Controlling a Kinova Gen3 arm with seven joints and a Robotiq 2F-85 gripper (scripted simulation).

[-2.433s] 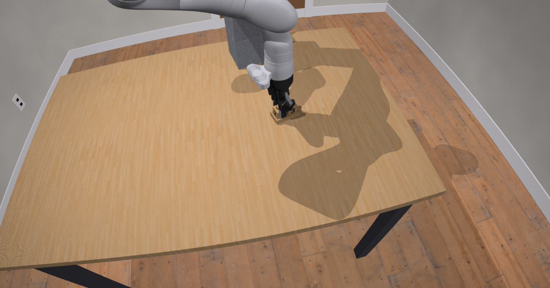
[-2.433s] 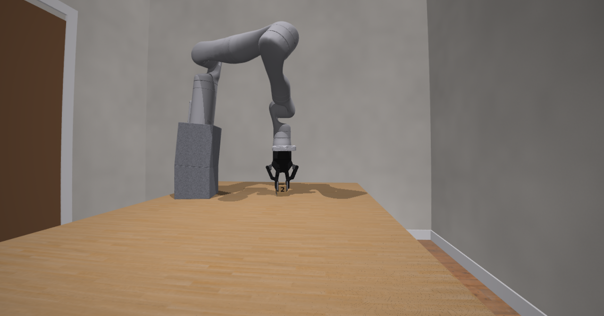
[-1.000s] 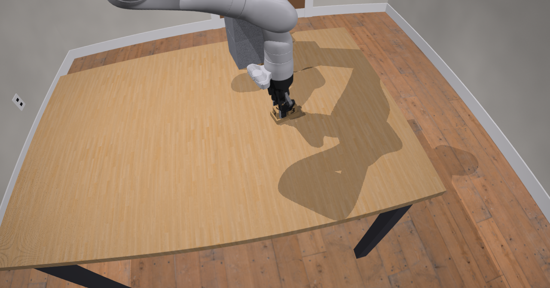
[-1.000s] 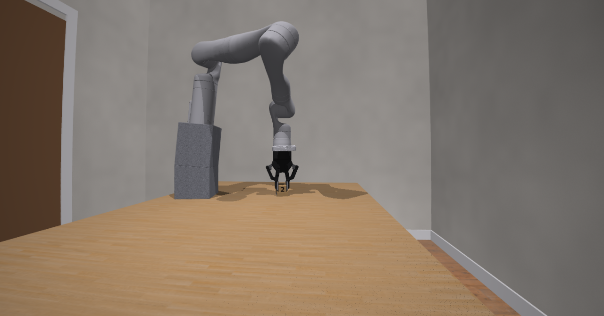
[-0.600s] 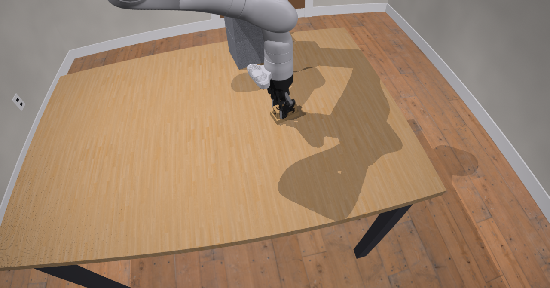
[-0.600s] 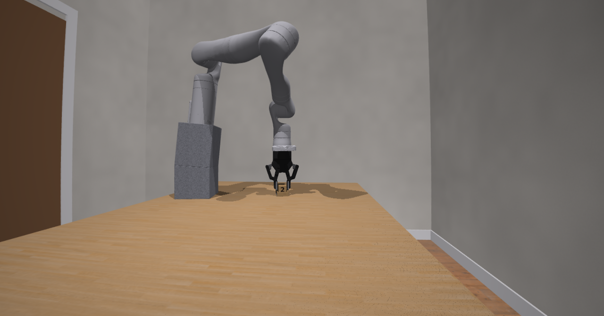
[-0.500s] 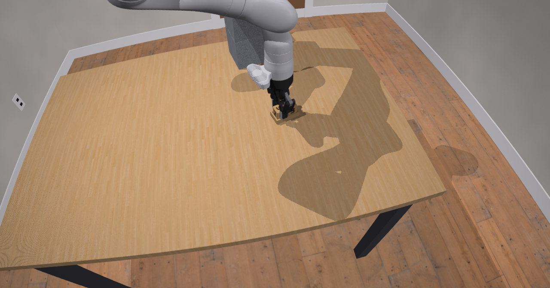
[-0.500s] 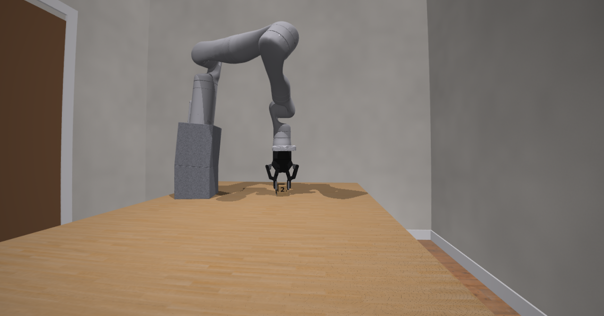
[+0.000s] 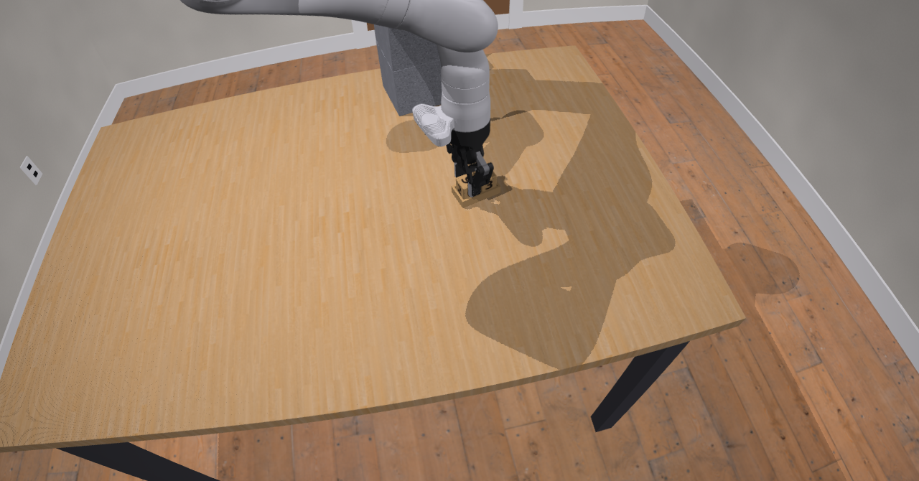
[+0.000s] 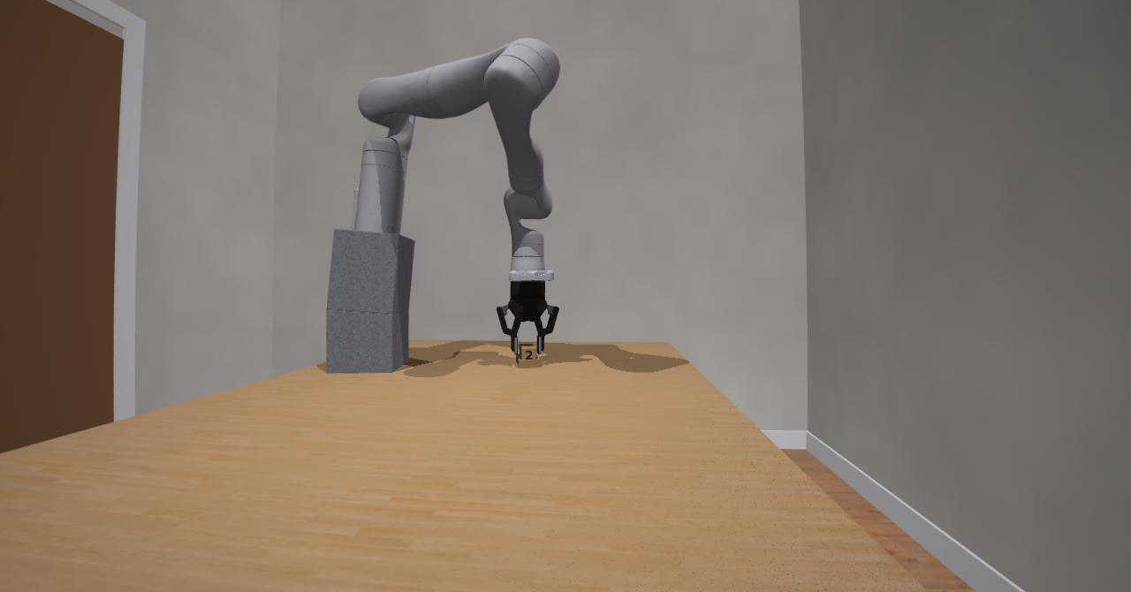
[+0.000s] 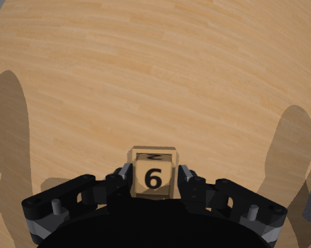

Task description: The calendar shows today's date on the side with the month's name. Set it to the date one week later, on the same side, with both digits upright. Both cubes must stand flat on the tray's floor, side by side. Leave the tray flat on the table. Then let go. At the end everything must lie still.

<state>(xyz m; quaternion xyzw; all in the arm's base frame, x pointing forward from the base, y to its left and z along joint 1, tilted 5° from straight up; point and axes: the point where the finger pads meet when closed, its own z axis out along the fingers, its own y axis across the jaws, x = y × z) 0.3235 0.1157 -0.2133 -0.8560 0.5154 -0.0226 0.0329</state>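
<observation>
Right now the wooden tray is 1 cm behind my hand, 1 cm to the left of it and 3 cm below it.
</observation>
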